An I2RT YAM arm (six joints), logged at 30 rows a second.
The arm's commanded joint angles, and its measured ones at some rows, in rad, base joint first. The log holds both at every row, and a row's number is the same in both.
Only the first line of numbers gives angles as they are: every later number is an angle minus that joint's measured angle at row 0.
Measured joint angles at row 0:
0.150 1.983 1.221 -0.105 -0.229 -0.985
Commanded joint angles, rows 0 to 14:
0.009 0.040 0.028 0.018 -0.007 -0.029
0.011 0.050 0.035 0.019 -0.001 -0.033
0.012 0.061 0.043 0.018 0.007 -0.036
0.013 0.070 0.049 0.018 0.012 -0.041
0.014 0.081 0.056 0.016 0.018 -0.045
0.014 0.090 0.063 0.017 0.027 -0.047
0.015 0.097 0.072 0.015 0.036 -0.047
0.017 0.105 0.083 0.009 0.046 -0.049
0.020 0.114 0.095 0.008 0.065 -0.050
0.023 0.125 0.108 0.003 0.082 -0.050
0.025 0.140 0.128 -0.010 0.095 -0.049
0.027 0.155 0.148 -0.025 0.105 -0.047
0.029 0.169 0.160 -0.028 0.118 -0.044
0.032 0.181 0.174 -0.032 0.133 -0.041
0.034 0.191 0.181 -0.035 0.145 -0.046
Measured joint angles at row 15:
0.024 0.142 0.157 0.004 0.083 -0.040
